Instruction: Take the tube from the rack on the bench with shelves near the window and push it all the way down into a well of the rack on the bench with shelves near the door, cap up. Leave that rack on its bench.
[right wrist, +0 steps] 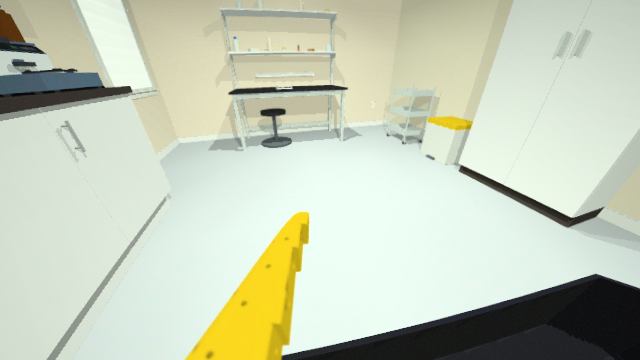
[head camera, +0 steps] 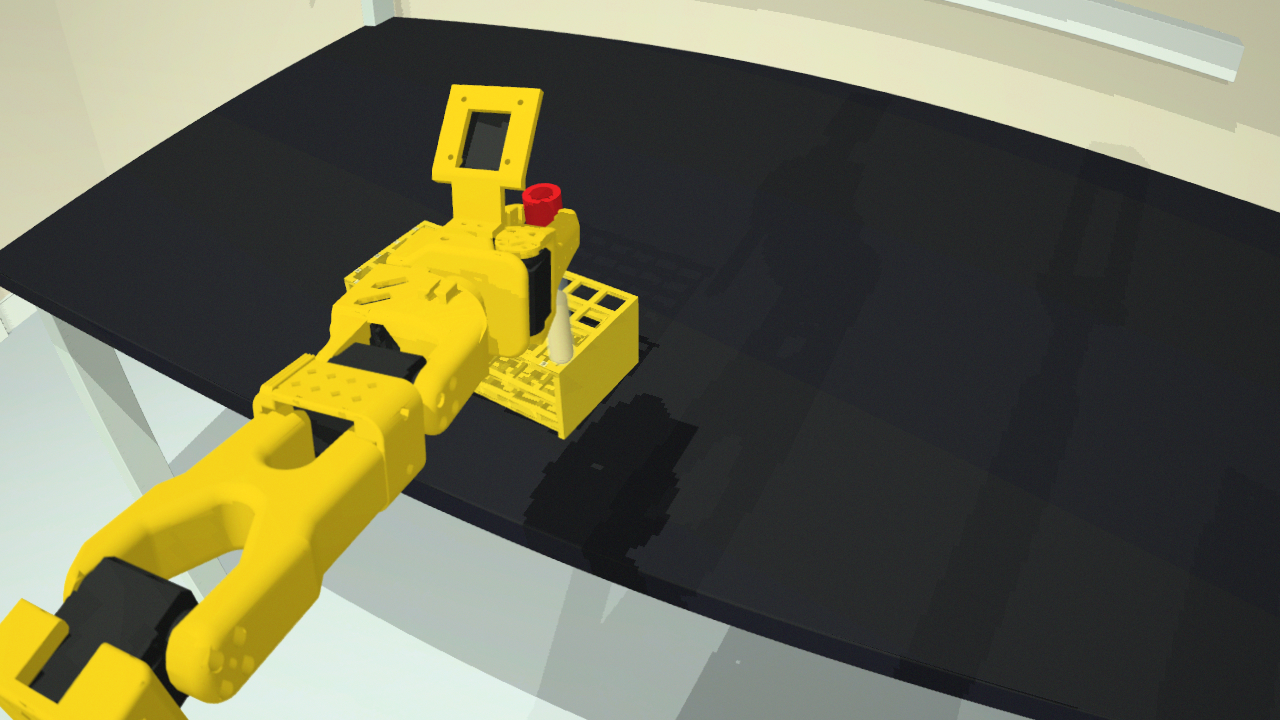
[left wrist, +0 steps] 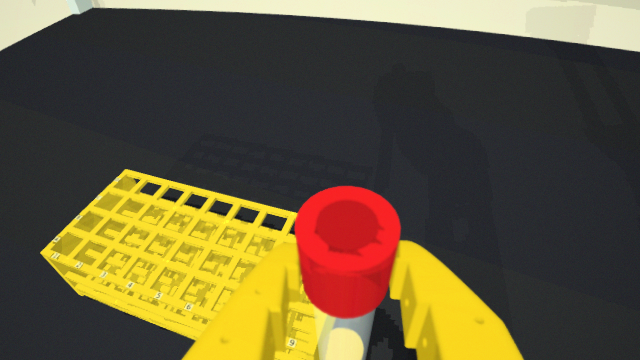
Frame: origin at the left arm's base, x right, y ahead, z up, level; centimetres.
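Seen in the pictures: left hand at its tool point: (head camera: 525,213) (left wrist: 300,264); right hand at its tool point: (right wrist: 308,223).
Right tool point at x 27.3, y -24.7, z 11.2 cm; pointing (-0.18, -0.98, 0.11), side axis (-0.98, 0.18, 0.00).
Pixels of each thing's top centre, then the offset from my right tool point to it. "spot": a spot on its surface instead. Level surfaces: height alone.
- tube at a spot on its surface: (head camera: 561,331) spot: dx -36.0, dy +58.7, dz -0.9 cm
- yellow rack at its top centre: (head camera: 481,286) (left wrist: 196,241) dx -48.2, dy +65.9, dz -6.8 cm
- black bench at its surface level: dz -12.5 cm
My left gripper (head camera: 541,229) (left wrist: 347,250) is shut on the tube just below its red cap (head camera: 541,204) (left wrist: 346,280). The tube (head camera: 561,331) is close to upright, cap up, and its pale pointed end shows over the near right corner of the yellow rack (head camera: 599,376) (left wrist: 144,290). The tip looks above the rack's top, though the exact well under it cannot be told. The rack stands on the black bench (head camera: 895,358) (left wrist: 280,100); the arm hides part of it. My right gripper (right wrist: 303,220) is fully open, with one notched jaw in view, away from the rack.
In the right wrist view, a far bench with shelves (right wrist: 312,89) stands behind a stool (right wrist: 273,112). A cart (right wrist: 415,92), a yellow-lidded bin (right wrist: 447,142) and a tall white cabinet (right wrist: 530,130) stand at the right. White cupboards (right wrist: 65,190) stand at the left.
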